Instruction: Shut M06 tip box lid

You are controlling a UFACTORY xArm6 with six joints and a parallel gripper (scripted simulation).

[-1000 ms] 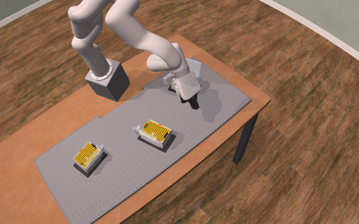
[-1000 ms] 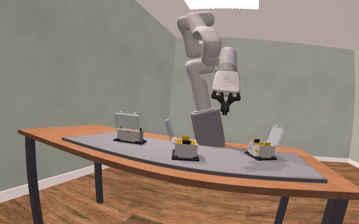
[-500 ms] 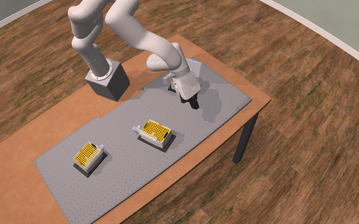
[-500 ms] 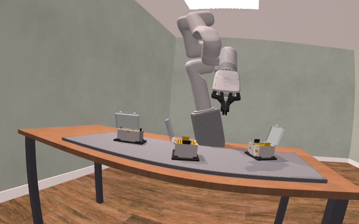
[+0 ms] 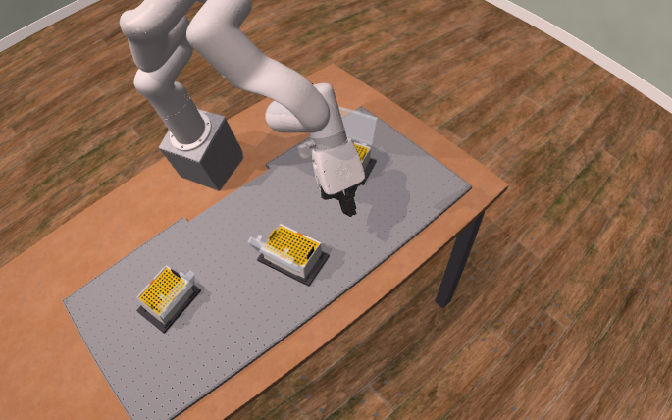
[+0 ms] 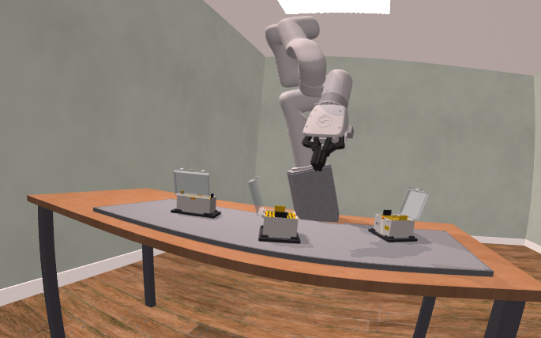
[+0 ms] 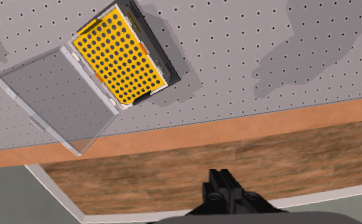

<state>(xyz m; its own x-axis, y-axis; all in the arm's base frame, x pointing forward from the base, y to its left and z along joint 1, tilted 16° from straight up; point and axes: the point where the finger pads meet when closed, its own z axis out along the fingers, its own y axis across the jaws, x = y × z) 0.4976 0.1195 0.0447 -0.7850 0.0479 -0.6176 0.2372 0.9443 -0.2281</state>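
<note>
The clear lid lies 16 cm to the right of my hand, 10 cm below it and 8 cm behind it. From my hand the other things lie so: tip box lid: 29 cm to the left, 25 cm behind, 10 cm below.
</note>
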